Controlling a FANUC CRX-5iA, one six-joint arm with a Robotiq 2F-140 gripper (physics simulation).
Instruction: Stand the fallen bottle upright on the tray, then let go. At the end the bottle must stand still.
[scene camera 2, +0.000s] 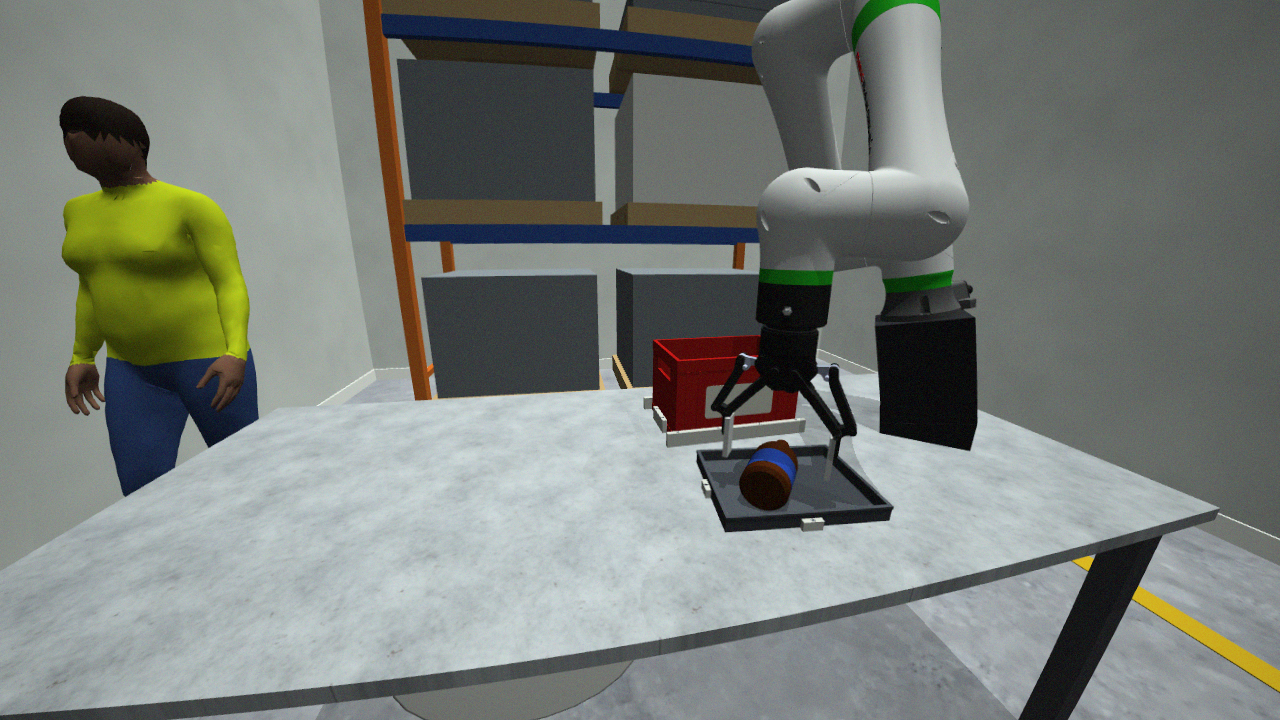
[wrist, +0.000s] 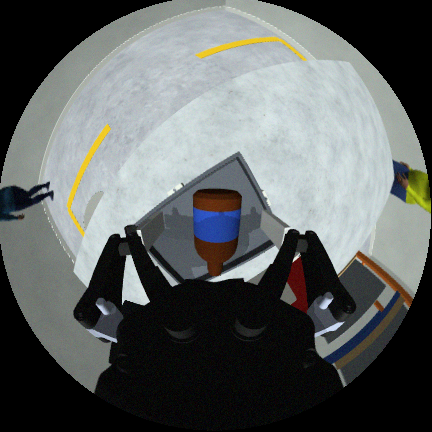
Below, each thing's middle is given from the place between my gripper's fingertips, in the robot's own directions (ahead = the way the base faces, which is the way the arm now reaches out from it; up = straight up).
Right now the brown bottle (scene camera 2: 766, 483) is 30 mm to the right of my hand, 30 mm below it and 20 mm behind it. Round my hand: red crate (scene camera 2: 688, 374) (300 mm to the right, 80 mm behind, 20 mm above); then dark tray (scene camera 2: 847, 498) (60 mm below, 40 mm behind, 30 mm to the right).
